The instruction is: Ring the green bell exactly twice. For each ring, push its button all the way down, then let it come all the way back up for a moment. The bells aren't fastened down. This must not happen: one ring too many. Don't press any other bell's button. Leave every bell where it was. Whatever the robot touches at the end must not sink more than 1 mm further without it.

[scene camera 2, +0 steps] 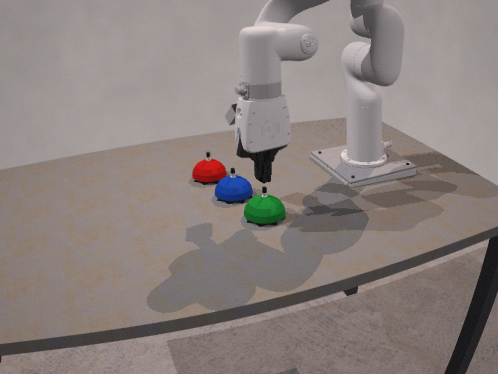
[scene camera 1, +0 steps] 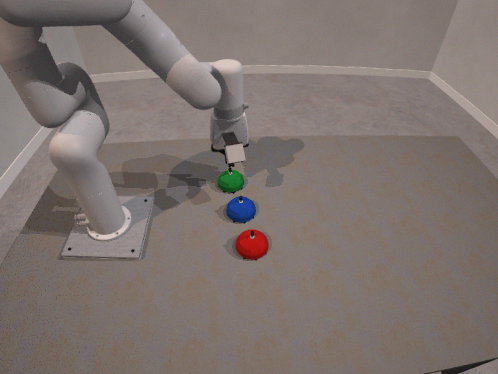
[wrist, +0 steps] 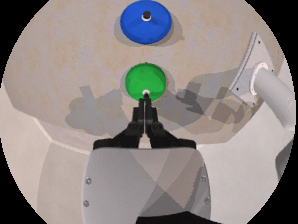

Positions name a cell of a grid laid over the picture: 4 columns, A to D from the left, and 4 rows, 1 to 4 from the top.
red bell: scene camera 2 B2; scene camera 1 C3; not seen in the wrist view (out of frame)
